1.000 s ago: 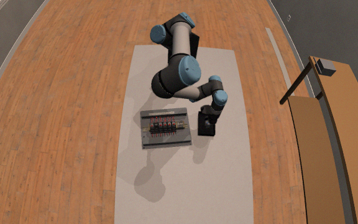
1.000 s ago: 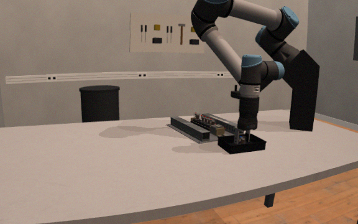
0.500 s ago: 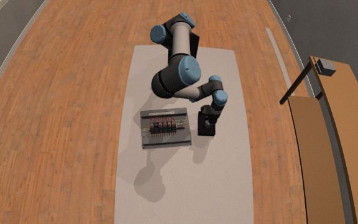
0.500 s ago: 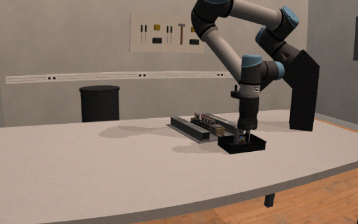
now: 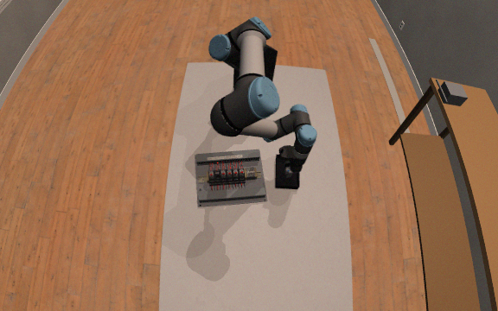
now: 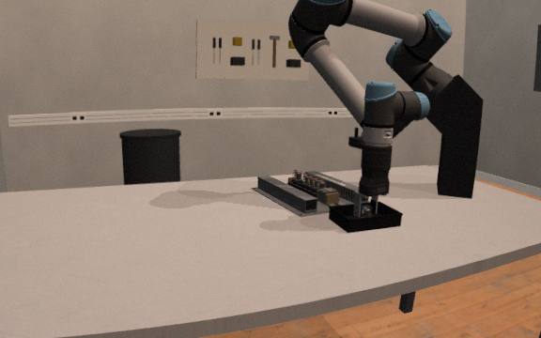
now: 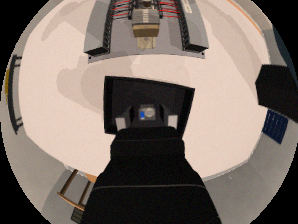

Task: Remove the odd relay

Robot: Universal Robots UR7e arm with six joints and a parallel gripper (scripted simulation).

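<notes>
Right now my hand is 2 cm above the black parts tray. Round my hand: red-button relay 35 cm to the right, 5 cm behind, 1 cm above; then grey relay panel 27 cm to the right, 4 cm behind, 2 cm below.
</notes>
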